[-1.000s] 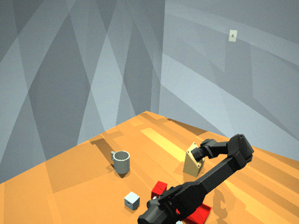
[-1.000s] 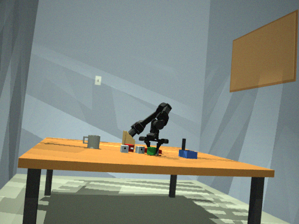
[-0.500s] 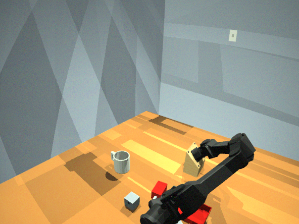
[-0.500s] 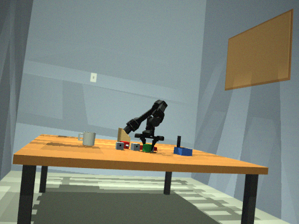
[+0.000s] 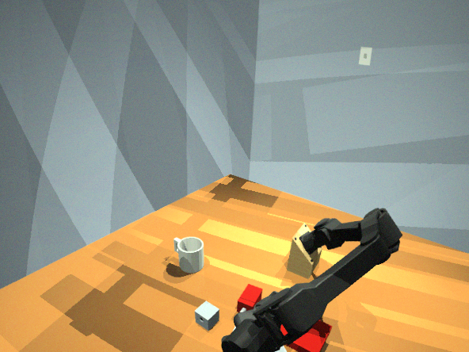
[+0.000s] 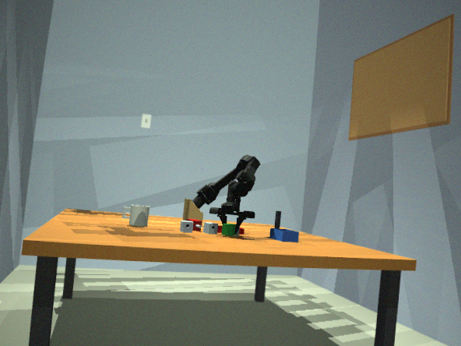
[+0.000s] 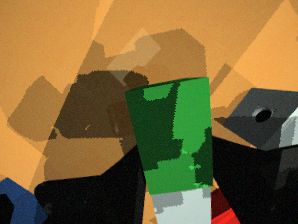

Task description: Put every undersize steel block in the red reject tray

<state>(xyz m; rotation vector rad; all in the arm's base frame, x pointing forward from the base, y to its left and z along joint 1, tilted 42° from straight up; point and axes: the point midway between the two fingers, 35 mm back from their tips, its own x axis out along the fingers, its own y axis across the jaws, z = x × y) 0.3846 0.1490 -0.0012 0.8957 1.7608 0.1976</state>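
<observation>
Right now my gripper tip is 4 cm past the steel block, 8 cm to the left of it and 1 cm below it. Round my gripper tip: green GO gauge: 1 cm behind, 1 cm to the left, 2 cm above; then red-handled gauge: 11 cm behind, 13 cm to the right, 1 cm above; then red reject tray: 15 cm behind, 2 cm to the left.
</observation>
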